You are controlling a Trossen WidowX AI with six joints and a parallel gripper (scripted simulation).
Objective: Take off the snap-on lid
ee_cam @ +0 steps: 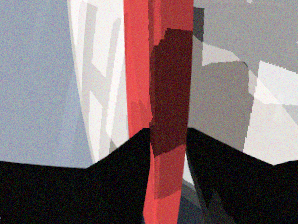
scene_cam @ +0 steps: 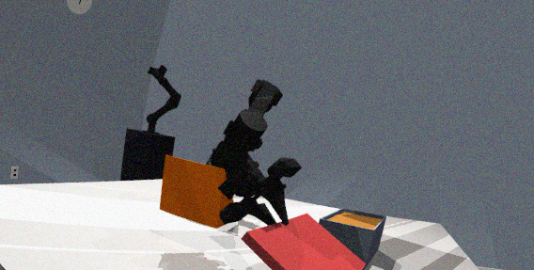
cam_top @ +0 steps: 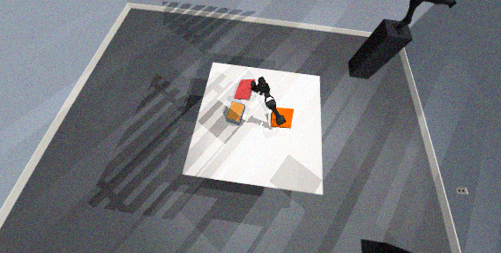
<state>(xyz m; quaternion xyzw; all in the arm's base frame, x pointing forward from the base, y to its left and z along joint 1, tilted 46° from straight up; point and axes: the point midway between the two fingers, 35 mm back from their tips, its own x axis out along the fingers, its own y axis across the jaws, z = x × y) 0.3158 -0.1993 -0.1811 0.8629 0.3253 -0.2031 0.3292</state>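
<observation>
My gripper tip is 7 cm short of the red lid, 1 cm to the left of it and 3 cm above it. The rest, counted from my gripper tip: storage box 12 cm ahead, 27 cm to the left, 6 cm below.
</observation>
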